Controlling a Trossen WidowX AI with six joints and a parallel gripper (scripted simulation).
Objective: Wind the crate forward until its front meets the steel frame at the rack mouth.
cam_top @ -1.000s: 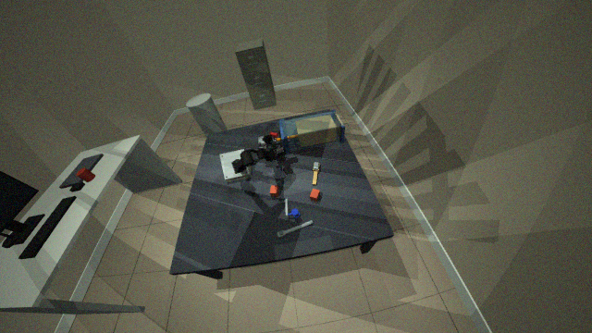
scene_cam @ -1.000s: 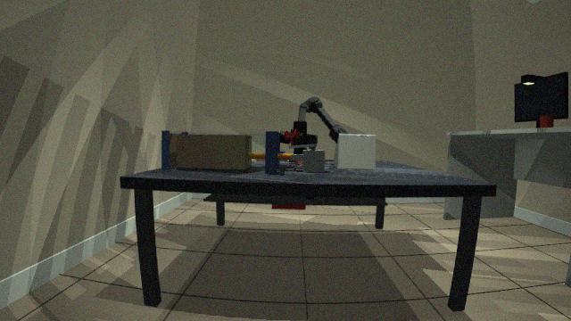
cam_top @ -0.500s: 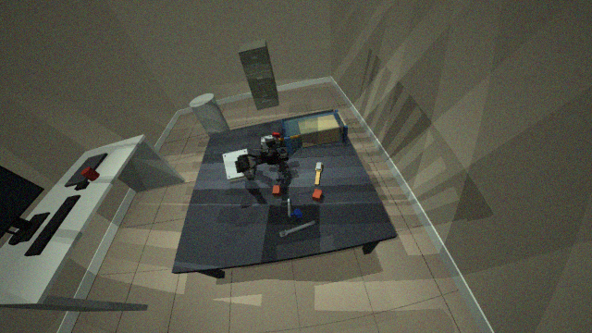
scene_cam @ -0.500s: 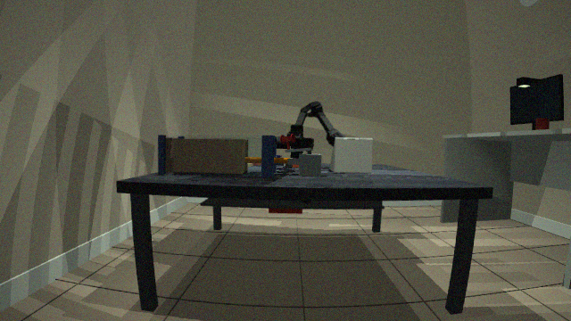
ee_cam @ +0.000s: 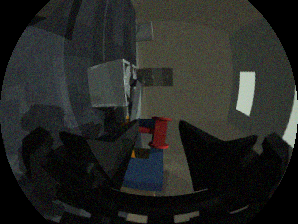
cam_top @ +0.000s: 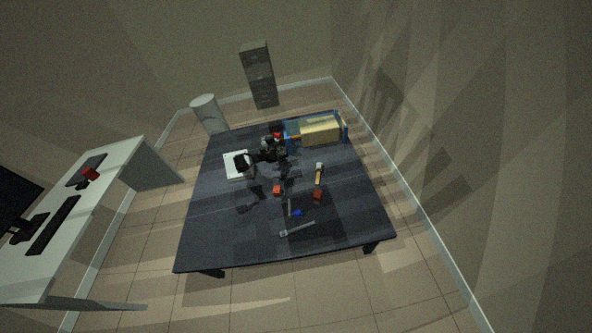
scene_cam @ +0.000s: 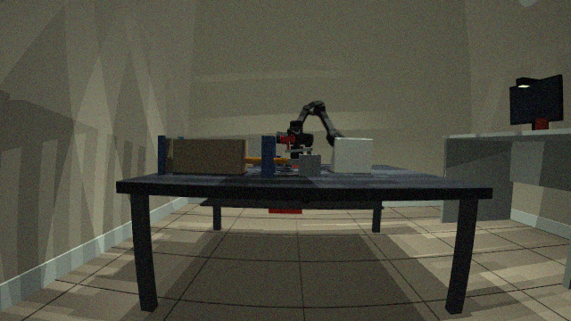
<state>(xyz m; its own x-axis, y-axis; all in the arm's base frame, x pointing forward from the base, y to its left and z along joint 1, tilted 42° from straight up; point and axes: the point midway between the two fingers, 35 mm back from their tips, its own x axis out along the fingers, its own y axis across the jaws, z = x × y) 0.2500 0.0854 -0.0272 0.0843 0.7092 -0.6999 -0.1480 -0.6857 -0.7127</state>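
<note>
The crank arm lies 2 cm ahead of my gripper tip, 7 cm to the left of it and 4 cm below it. From my gripper tip the other things lie so: grey winch (5 cm behind, 10 cm to the left, 12 cm below); then red knob (5 cm ahead, 5 cm to the left, 1 cm below); then blue frame (12 cm ahead, 9 cm to the left, 5 cm below).
</note>
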